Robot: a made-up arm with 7 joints. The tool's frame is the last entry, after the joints.
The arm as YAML. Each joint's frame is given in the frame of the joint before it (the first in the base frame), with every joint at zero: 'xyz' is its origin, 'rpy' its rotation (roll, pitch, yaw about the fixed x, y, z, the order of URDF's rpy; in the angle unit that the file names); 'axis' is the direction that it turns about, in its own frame. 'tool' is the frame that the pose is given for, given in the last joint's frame.
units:
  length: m
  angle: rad
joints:
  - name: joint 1
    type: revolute
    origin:
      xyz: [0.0, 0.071, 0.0]
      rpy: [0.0, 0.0, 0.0]
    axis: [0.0, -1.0, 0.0]
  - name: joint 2
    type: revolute
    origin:
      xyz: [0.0, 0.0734, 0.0]
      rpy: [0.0, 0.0, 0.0]
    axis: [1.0, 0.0, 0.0]
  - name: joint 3
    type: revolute
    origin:
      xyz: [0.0, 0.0, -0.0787]
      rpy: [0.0, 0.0, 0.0]
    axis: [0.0, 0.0, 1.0]
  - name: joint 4
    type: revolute
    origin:
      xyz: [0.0, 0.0, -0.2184]
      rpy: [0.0, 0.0, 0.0]
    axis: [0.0, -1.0, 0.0]
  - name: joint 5
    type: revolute
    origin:
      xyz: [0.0, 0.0, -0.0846]
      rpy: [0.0, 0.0, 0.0]
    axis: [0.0, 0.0, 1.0]
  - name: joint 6
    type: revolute
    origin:
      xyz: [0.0, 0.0, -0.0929]
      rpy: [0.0, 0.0, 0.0]
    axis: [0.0, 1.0, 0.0]
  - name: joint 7
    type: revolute
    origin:
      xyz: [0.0, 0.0, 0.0]
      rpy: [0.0, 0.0, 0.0]
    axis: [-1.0, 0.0, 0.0]
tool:
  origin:
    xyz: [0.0, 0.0, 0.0]
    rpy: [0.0, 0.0, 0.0]
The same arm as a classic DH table. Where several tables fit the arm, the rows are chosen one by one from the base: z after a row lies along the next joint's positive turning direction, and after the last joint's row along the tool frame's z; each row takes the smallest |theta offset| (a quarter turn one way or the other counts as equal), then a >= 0, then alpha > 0; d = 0 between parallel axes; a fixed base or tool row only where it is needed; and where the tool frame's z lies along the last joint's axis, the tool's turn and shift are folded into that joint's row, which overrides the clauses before.
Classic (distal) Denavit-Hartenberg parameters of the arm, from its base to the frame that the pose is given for. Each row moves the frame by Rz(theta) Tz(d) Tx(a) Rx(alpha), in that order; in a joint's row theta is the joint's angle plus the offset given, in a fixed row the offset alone. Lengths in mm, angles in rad.
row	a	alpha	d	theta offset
base (fixed)	0	1.5708	0	0
joint 1	0	1.5708	-144.4	1.5708
joint 2	0	1.5708	0	1.5708
joint 3	0	1.5708	-297.1	1.5708
joint 4	0	-1.5708	0	0
joint 5	0	-1.5708	-177.5	0
joint 6	0	1.5708	0	-1.5708
joint 7	0	1.5708	0	1.5708
tool (fixed)	0	0	0	-1.5708

